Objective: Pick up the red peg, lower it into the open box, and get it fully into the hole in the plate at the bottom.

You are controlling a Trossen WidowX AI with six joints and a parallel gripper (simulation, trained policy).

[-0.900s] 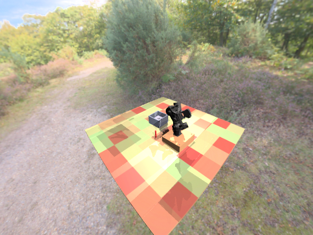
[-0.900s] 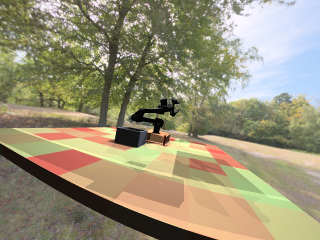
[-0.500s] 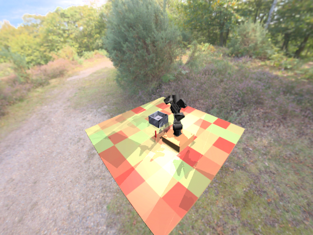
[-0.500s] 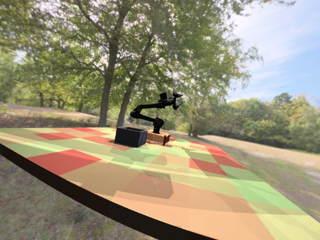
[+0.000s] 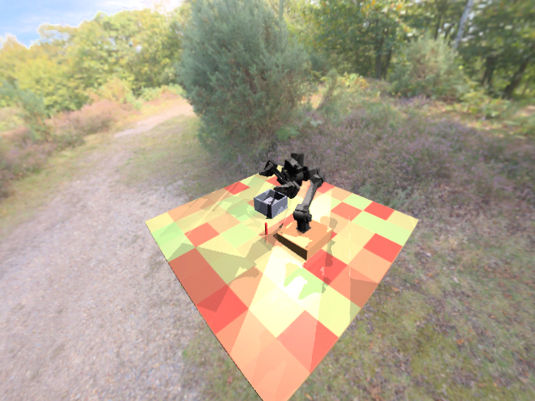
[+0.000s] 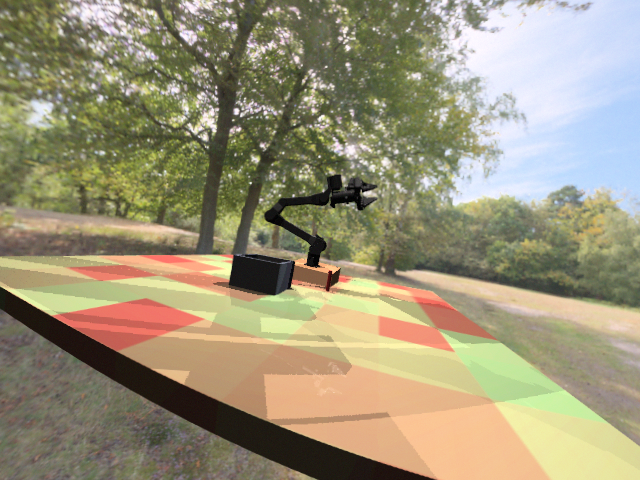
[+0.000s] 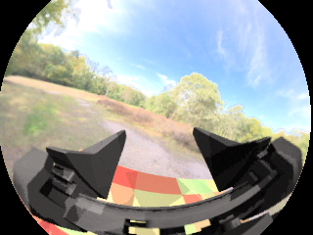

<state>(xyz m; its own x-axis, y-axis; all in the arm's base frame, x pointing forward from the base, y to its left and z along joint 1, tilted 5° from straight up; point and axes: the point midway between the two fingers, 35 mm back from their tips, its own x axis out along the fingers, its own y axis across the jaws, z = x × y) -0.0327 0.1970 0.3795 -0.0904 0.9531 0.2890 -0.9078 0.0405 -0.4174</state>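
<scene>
The red peg lies 17 cm ahead of my gripper tip, 11 cm to the right of it and 41 cm below it. The rest, counted from my gripper tip: grey box (35 cm ahead, 30 cm to the right, 42 cm below); then light plate (35 cm ahead, 30 cm to the right, 40 cm below).
</scene>
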